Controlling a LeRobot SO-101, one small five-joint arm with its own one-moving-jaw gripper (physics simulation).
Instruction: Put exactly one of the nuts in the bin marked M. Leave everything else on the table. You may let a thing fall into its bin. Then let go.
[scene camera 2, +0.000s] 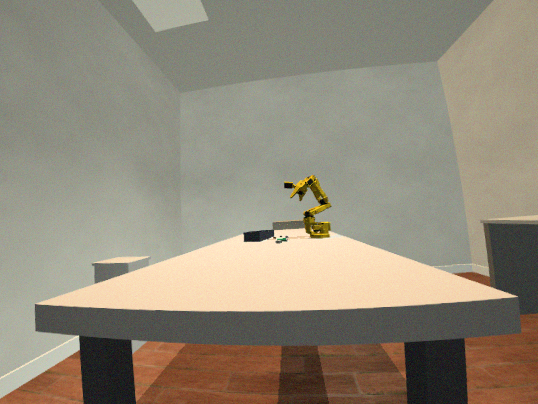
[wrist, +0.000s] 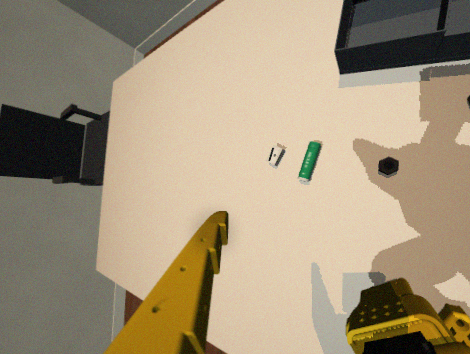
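Where they show: hand, its tool point: (scene camera 2: 291, 197) (wrist: 227, 223); arm's base, origin of its link: (scene camera 2: 315, 237) (wrist: 413, 323).
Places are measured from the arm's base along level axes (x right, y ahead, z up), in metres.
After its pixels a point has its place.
Observation:
A dark hexagonal nut (wrist: 388, 166) @(x -0.014, y 0.150, z 0.009 m) lies on the table in the arm's shadow, right of centre in the wrist view. Part of another small dark thing (wrist: 468, 101) @(x 0.048, y 0.207, z 0.001 m) shows at the right edge; I cannot tell what it is. A dark divided bin box (scene camera 2: 258, 236) @(x -0.054, y 0.274, z 0.025 m) (wrist: 390, 59) @(x -0.008, y 0.260, z 0.017 m) stands at the top right of the wrist view, cut off by the picture; the mark M does not show. My gripper (scene camera 2: 296, 198) @(x -0.075, y 0.107, z 0.197 m) (wrist: 305, 254) is open, with a wide gap between its jaws, and is high above the table, apart from the nut.
A green battery (wrist: 310, 161) @(x -0.090, y 0.161, z 0.014 m) and a small light sharpener (wrist: 276, 156) @(x -0.135, y 0.172, z 0.011 m) lie on the table (scene camera 2: 280, 285) @(x -0.653, y 0.140, z 0.000 m) (wrist: 165, 175) @(x -0.400, y 0.157, z 0.000 m), left of the nut. A dark chair (wrist: 95, 150) stands beyond the table's edge. In the scene view small things (scene camera 2: 281, 240) @(x -0.145, y 0.161, z 0.011 m) lie beside the box, too small to tell apart.

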